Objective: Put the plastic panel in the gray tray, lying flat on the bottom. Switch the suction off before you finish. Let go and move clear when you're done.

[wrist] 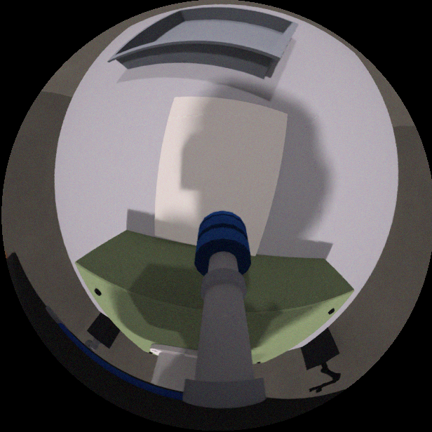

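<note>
The plastic panel (230, 150) is a cream, flat rectangle below the suction cup, lying on the pale table with the arm's shadow across it. Its near edge is close to a green object; whether they touch is hidden. The gray tray (200, 52) stands at the top of the view, beyond the panel's far edge, and the panel is outside it. The visible part of the tray's inside bottom is bare. My blue suction cup (222, 218) hangs over the near part of the panel, seemingly apart from it and holding nothing; its lip is hidden from this angle.
A wide green object (160, 270) with small dark holes stands across the near side, under the arm's tube. Dark flat pieces (103, 330) (320, 349) show at the lower left and lower right. The tray's near wall faces the panel.
</note>
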